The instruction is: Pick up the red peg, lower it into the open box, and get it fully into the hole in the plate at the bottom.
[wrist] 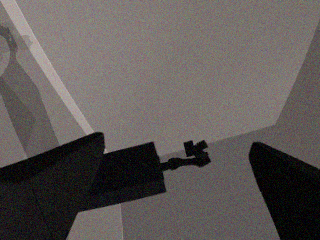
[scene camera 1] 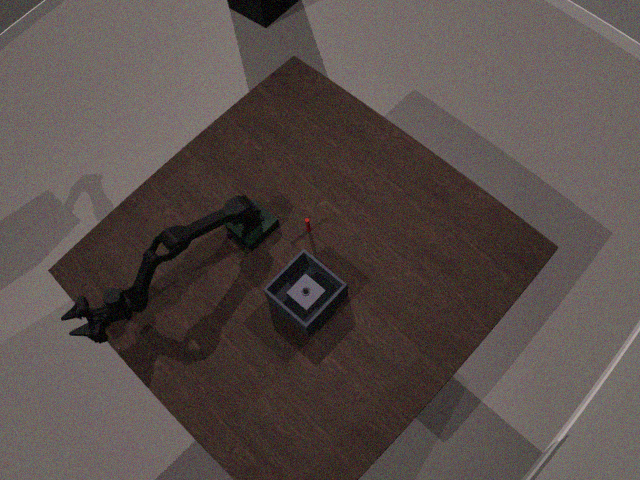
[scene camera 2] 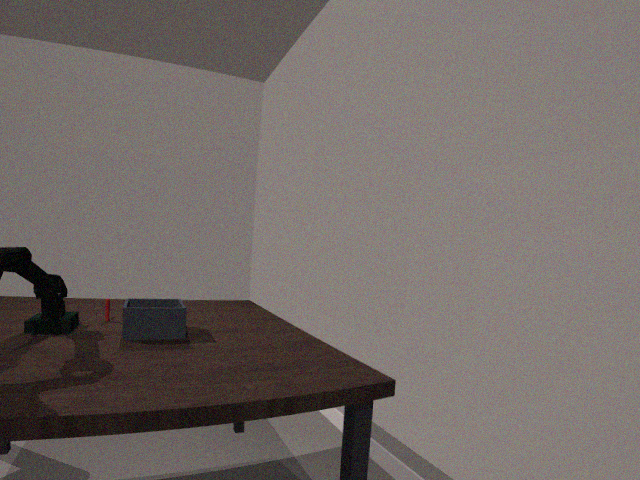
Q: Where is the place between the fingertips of my gripper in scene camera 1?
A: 65, 326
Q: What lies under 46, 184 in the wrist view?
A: My gripper.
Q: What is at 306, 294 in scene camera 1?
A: A light plate.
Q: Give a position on a grey box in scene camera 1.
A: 275, 292
